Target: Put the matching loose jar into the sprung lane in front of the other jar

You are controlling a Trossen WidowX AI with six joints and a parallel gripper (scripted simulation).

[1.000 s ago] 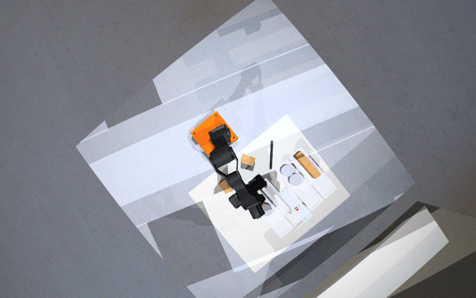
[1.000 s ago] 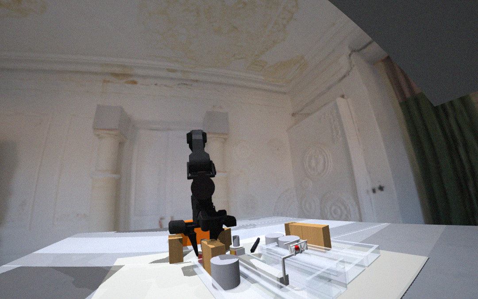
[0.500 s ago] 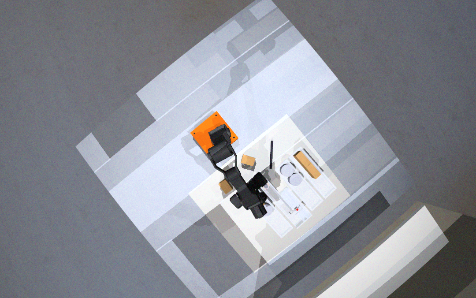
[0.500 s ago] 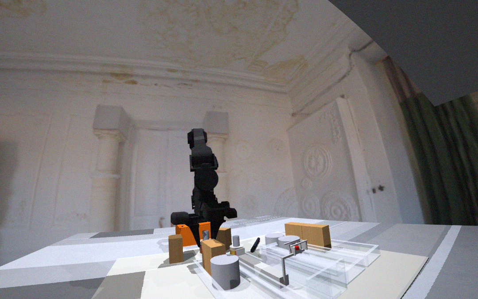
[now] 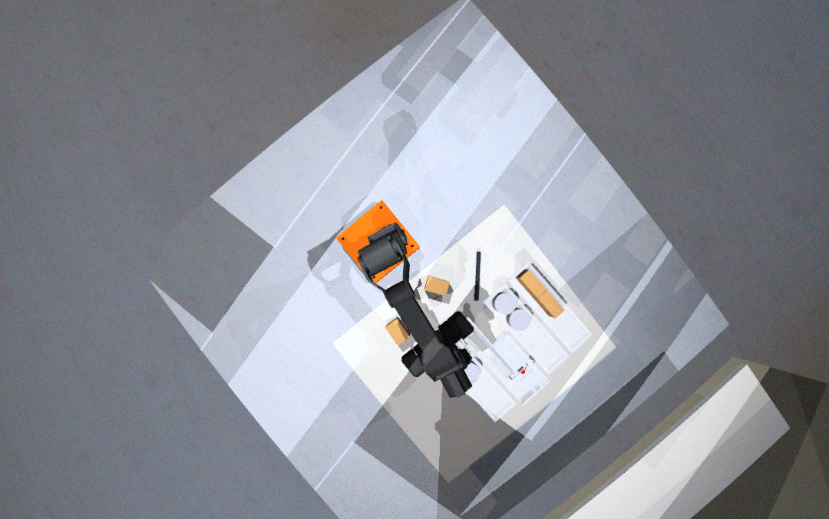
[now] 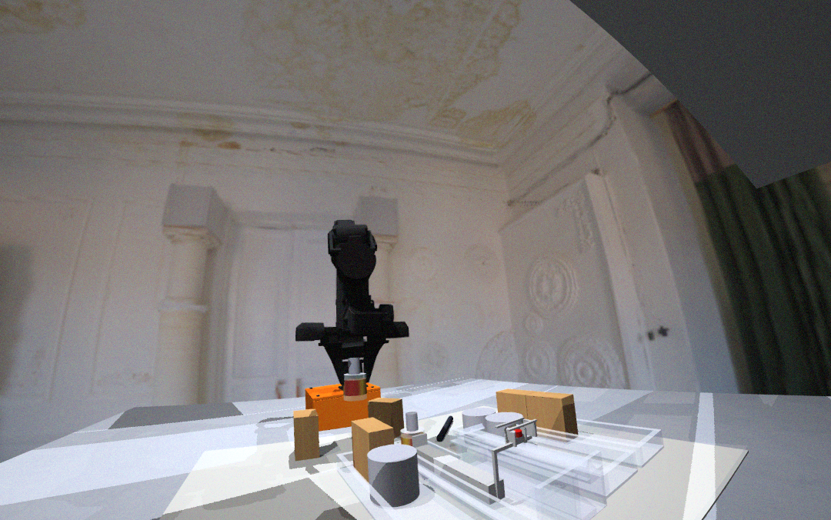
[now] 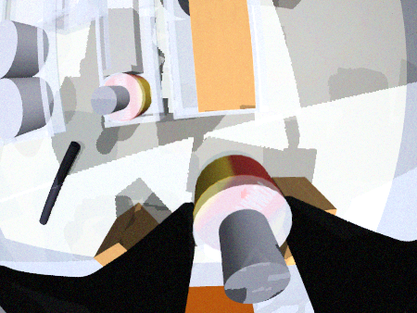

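Now: gripper tip 200 mm to the right of the dark stick, 120 mm above it and 40 mm past it. Also, from my gripper tip: red mark: 230 mm ahead, 120 mm to the left, 50 mm below.
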